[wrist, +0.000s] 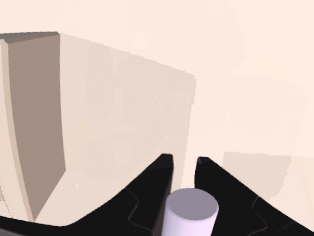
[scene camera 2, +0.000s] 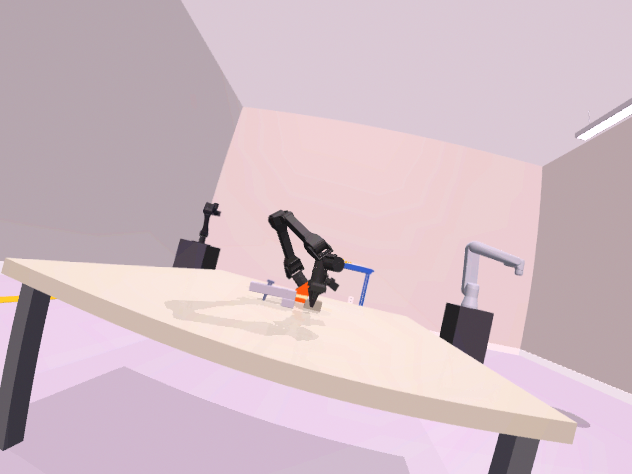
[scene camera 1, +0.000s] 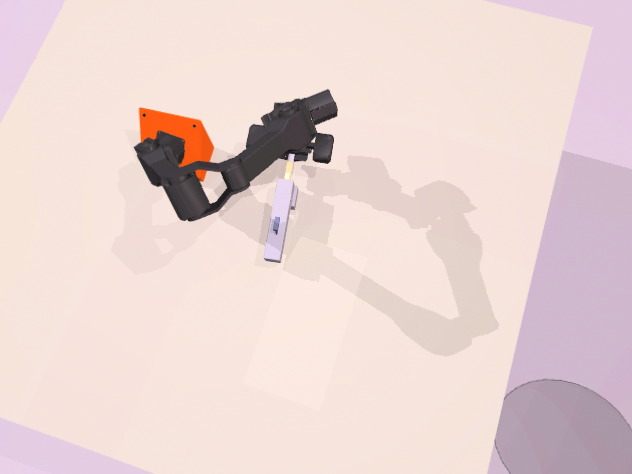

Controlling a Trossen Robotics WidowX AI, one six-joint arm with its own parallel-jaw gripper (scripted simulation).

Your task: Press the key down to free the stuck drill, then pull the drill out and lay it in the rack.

In view: my gripper (scene camera 1: 292,159).
My gripper also shows in the wrist view (wrist: 183,165).
